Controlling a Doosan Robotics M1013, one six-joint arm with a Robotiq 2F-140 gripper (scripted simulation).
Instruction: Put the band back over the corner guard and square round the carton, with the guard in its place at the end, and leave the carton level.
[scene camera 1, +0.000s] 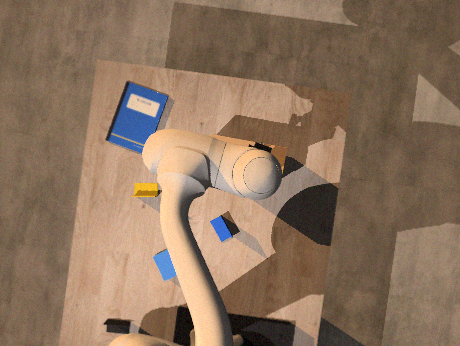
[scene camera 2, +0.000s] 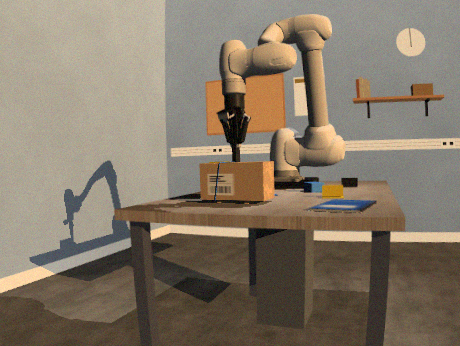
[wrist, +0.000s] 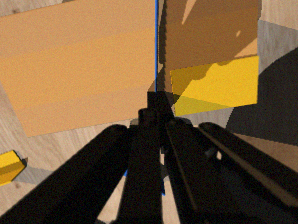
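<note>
I can see my gripper (scene camera 2: 236, 162), and the wrist view shows my gripper (wrist: 155, 104) too. There is a brown carton (scene camera 2: 239, 181), and in the wrist view I find the brown carton (wrist: 71, 71) again. A yellow corner guard (wrist: 232, 83) is here as well.
</note>
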